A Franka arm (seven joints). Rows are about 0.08 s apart.
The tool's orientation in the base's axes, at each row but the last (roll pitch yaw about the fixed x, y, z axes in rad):
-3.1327, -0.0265, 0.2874
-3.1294, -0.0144, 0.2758
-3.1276, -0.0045, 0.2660
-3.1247, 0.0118, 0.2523
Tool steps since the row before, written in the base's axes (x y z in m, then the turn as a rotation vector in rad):
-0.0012, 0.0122, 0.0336, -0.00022, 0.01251, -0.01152
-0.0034, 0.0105, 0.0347, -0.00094, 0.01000, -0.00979
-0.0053, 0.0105, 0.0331, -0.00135, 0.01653, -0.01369
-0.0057, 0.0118, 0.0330, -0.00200, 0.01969, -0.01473
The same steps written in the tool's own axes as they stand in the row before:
0.0032, -0.0123, -0.0334, 0.00303, -0.01196, 0.01171
0.0001, -0.0115, -0.0346, 0.00168, -0.00976, 0.00993
-0.0022, -0.0120, -0.0329, 0.00298, -0.01611, 0.01393
-0.0030, -0.0134, -0.0327, 0.00315, -0.01931, 0.01502

